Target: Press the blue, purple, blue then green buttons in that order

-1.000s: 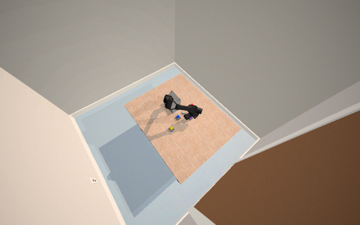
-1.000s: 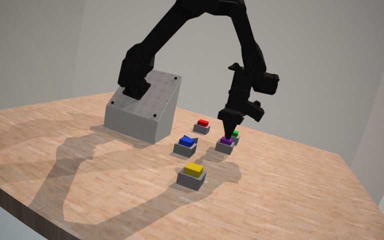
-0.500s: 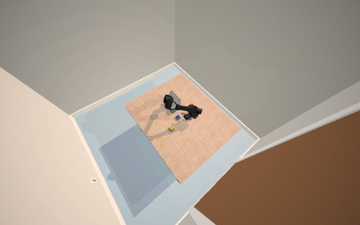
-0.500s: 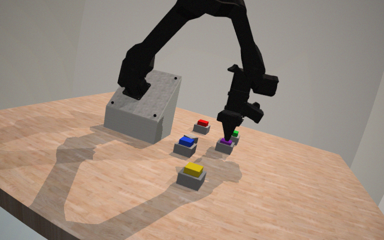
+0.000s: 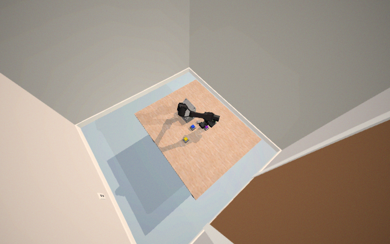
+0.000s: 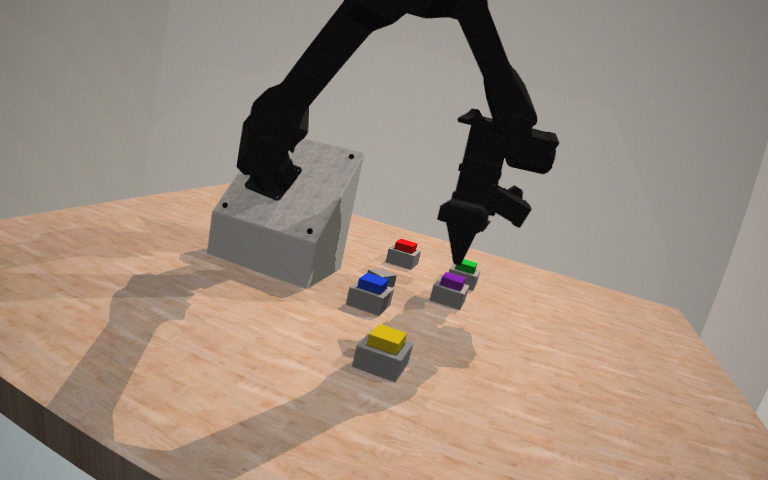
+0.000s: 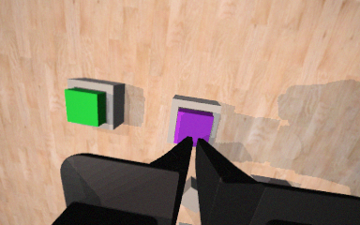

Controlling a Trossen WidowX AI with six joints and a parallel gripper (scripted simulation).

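Right now my gripper tip is 3 cm above the purple button. Round my gripper tip: blue button: 12 cm to the right, 8 cm behind, 3 cm below; then green button: 11 cm to the left, 3 cm below; then small grey block: 10 cm behind, 5 cm below, 3 cm to the right.
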